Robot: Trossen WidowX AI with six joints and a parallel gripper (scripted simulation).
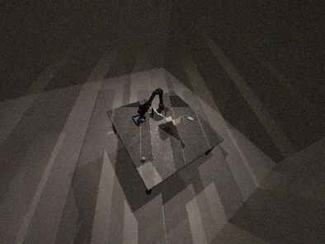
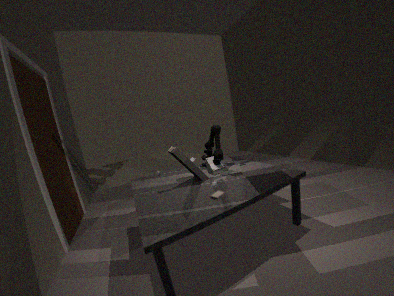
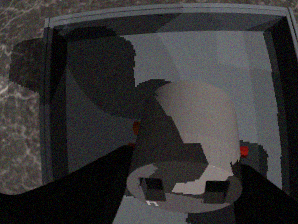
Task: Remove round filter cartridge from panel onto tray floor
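The round grey filter cartridge is right at my gripper tip. From my gripper tip the other things lie so: pale block (750 mm to the left, 290 mm ahead, 40 mm below); tray (40 mm below, 10 mm to the right).
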